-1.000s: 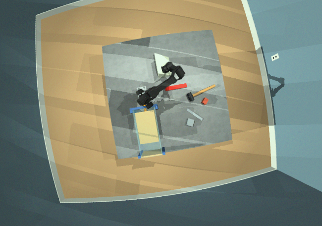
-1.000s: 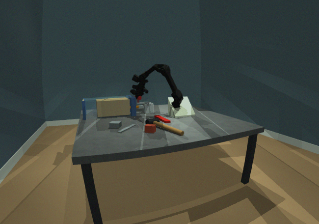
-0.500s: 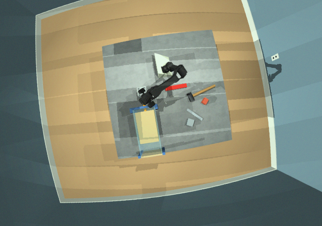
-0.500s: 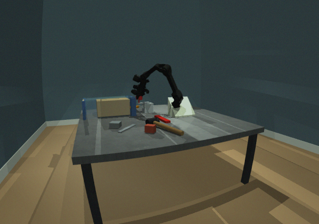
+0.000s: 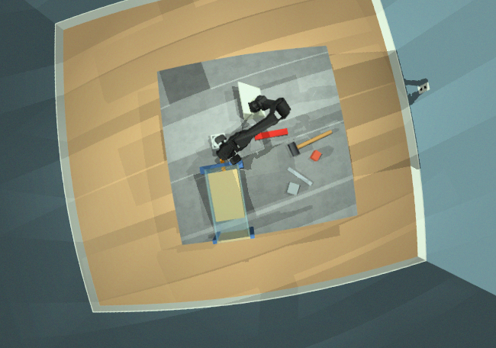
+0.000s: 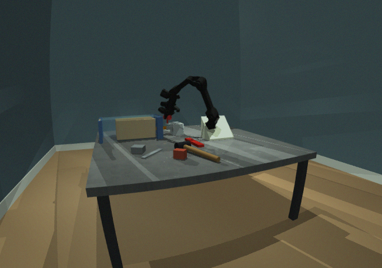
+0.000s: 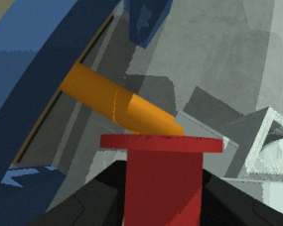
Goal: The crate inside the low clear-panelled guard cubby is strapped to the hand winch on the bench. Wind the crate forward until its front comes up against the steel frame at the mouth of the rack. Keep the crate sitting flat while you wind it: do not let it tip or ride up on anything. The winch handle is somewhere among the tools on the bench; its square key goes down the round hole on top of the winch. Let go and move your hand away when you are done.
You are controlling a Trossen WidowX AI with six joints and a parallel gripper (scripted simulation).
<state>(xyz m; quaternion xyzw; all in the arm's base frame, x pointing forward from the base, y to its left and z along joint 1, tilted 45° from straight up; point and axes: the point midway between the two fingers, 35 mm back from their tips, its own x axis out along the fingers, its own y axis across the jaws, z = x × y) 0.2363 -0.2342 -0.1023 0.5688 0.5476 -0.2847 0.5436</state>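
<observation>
Right now the winch handle is 4 cm behind my gripper tip and 3 cm below it. Round my gripper tip: clear-panelled cubby (30 cm ahead, 7 cm to the right, 2 cm below); grey winch (12 cm behind, 10 cm below, 2 cm to the right); red spool-shaped handle grip (1 cm to the left, 1 cm behind).
</observation>
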